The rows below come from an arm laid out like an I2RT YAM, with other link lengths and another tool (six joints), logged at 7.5 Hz.
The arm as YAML. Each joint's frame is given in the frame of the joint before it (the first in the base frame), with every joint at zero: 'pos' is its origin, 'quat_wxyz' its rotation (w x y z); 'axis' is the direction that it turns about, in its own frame. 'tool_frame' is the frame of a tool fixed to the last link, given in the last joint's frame.
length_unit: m
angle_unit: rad
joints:
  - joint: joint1
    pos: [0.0, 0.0, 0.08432]
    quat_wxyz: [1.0, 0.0, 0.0, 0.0]
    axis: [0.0, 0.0, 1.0]
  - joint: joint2
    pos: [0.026, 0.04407, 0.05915]
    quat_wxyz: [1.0, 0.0, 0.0, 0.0]
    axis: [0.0, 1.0, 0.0]
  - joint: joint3
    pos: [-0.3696, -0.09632, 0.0]
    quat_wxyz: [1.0, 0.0, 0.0, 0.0]
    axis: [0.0, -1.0, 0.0]
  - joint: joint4
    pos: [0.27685, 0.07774, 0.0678]
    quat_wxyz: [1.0, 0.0, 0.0, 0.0]
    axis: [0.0, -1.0, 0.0]
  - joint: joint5
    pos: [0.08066, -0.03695, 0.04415]
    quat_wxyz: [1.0, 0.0, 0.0, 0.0]
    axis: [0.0, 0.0, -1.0]
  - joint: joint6
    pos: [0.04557, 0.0, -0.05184]
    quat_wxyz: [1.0, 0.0, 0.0, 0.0]
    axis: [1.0, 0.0, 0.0]
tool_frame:
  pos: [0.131, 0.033, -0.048]
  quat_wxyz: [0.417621, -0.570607, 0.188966, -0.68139]
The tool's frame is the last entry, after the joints.
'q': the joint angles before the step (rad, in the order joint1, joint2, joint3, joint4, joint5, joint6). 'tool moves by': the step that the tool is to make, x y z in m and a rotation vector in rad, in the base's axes. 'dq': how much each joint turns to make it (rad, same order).
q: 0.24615 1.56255 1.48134 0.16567 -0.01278 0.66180
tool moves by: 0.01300 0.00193 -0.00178 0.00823 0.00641 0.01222
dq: -0.00871 0.03720 0.03318 0.00003 -0.02007 0.01122
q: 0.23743 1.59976 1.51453 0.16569 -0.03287 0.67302
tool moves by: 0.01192 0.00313 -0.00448 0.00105 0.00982 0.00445
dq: -0.00134 0.03357 0.02737 -0.00297 -0.00552 0.00376
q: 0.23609 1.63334 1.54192 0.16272 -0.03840 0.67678
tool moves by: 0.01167 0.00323 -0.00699 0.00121 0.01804 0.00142
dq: 0.00031 0.03268 0.02567 -0.01003 -0.00077 0.00546
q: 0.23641 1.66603 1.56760 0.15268 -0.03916 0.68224
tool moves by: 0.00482 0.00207 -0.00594 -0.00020 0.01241 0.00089
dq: 0.00164 0.01361 0.00472 -0.00312 0.00088 0.00268
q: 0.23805 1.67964 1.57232 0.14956 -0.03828 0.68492
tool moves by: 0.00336 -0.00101 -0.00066 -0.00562 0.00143 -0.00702
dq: -0.00115 0.00745 0.00984 -0.00530 0.00566 -0.00536
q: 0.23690 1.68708 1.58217 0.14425 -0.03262 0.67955
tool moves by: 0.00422 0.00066 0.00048 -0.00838 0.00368 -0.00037
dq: -0.00048 0.01293 0.02339 -0.01624 -0.00037 -0.00728
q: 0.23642 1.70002 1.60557 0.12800 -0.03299 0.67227
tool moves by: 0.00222 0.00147 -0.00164 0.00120 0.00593 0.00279
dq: 0.00089 0.00751 0.00739 -0.00527 -0.00182 0.00262
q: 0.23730 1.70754 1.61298 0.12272 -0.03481 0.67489
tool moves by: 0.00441 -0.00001 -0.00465 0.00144 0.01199 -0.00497
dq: -0.00052 0.01089 0.00574 -0.00603 0.00454 0.00412
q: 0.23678 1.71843 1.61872 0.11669 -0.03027 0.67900
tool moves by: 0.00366 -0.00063 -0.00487 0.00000 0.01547 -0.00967
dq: 0.00038 0.00832 0.00555 -0.01218 0.01008 0.00354
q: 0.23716 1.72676 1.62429 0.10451 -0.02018 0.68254
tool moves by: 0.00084 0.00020 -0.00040 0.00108 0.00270 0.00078
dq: -0.00037 0.00276 0.00369 -0.00327 -0.00115 0.00169
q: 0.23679 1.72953 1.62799 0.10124 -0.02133 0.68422
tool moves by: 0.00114 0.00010 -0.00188 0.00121 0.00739 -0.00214
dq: 0.00035 0.00317 0.00280 -0.00647 0.00248 0.00292
